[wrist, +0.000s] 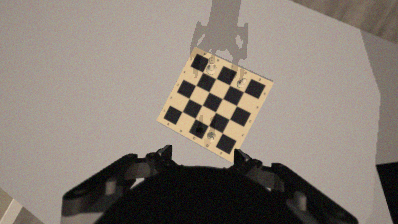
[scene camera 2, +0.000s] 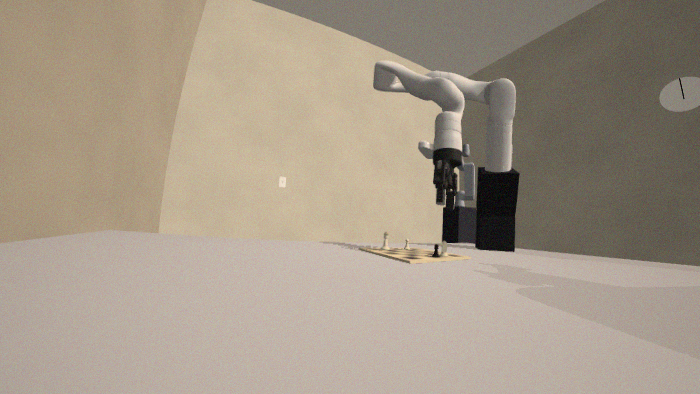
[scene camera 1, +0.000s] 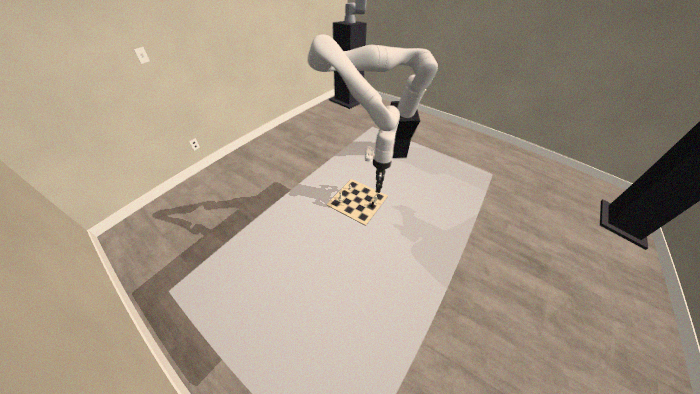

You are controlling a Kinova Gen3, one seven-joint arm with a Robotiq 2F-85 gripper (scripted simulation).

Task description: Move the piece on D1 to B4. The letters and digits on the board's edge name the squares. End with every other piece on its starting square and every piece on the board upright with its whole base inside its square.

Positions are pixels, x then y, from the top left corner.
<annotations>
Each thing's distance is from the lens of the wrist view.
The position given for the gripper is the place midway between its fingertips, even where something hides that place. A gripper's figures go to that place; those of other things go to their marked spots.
gripper (wrist: 202,154): 16 cm
chessboard (wrist: 215,103): 28 cm
</annotations>
